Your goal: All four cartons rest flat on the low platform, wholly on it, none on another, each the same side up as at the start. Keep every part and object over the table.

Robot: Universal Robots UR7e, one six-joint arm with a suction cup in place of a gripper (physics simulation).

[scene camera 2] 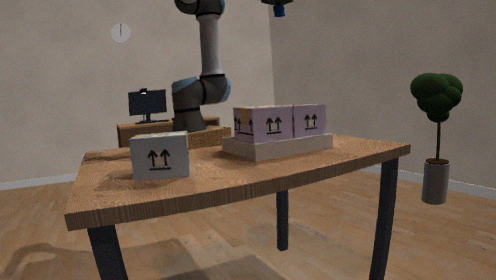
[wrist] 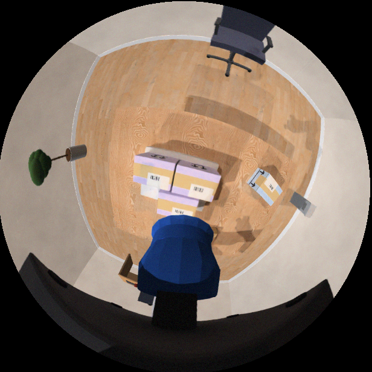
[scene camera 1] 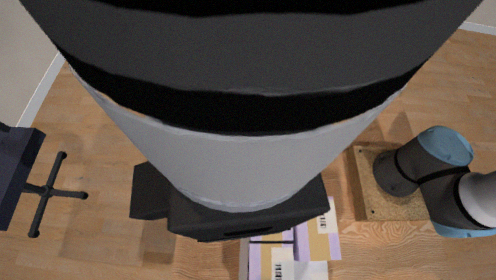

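Where they show: hand at its tool point: point(scene camera 2: 279, 15); arm's base at its link origin: point(scene camera 2: 189, 131) point(scene camera 1: 393, 174).
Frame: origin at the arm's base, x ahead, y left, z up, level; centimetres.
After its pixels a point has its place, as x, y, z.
The blue suction cup point(scene camera 2: 279, 11) point(wrist: 182, 240) hangs high above the table with nothing on it. Three lilac-and-tan cartons stand on the low pale platform point(scene camera 2: 295, 148) {51.2, 11.2, -4.1} point(wrist: 150, 191): one carton point(scene camera 2: 274, 123) {48.1, 5.4, 4.3} point(wrist: 196, 183) beside a second point(scene camera 2: 311, 121) {50.4, 20.6, 3.7} point(wrist: 153, 171) in the outer row, and a third point(scene camera 1: 306, 240) {36.1, 14.2, 9.3} point(wrist: 176, 200) in the row toward the robot base. In scene camera 2 the third is hidden. A light-blue carton point(scene camera 2: 160, 156) {47.5, -31.9, -0.3} point(wrist: 265, 187) stands on the table, apart from the platform, arrows pointing up. The arm covers much of scene camera 1.
The wooden table point(scene camera 2: 210, 172) {50.5, -19.7, -5.9} point(wrist: 127, 130) carries platform and cartons. The robot base stands on a speckled mounting block point(scene camera 1: 367, 200) {12.6, 6.7, 0.7} at the table's rear. An office chair point(wrist: 240, 45), a potted plant point(scene camera 2: 435, 100) point(wrist: 40, 166) and a grey bin-like object point(wrist: 302, 203) stand beyond the table.
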